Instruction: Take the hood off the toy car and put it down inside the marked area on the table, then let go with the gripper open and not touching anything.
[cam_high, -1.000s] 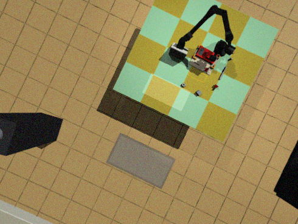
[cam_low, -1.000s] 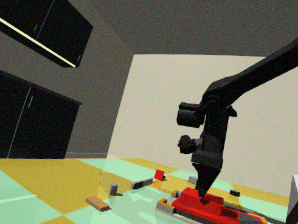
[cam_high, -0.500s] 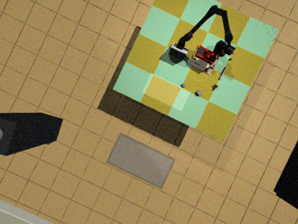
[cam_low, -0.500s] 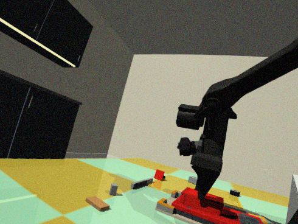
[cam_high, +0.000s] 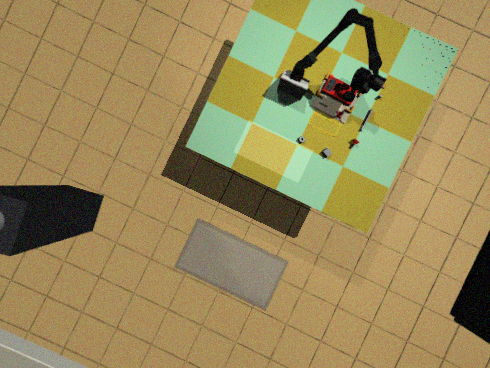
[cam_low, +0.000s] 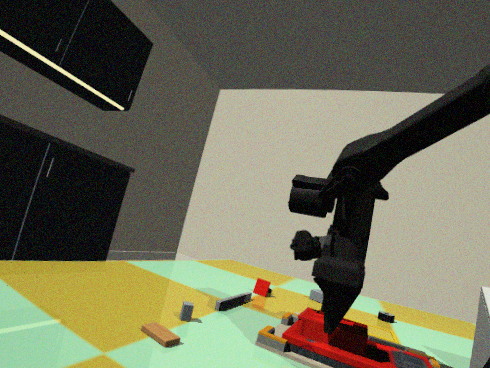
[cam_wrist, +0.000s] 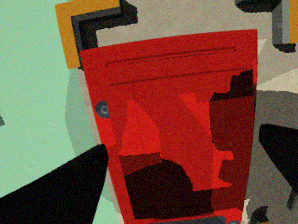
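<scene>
Right now my gripper tip is right at the hood. Also, from my gripper tip: grey bar (18 cm ahead, 12 cm to the right, 3 cm below); brown plank (21 cm ahead, 13 cm to the left, 4 cm below); black wheel (36 cm to the right, 18 cm behind, 3 cm below).
</scene>
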